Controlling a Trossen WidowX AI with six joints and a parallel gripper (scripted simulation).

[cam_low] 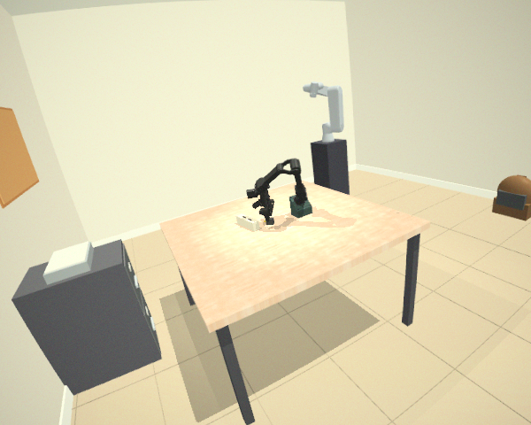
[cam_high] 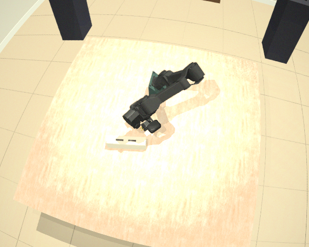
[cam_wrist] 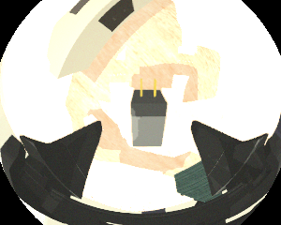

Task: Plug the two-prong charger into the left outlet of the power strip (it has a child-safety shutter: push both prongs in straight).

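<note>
Right now my gripper tip is 2 cm above the dark grey charger, 1 cm to the left of it and 1 cm short of it.
</note>
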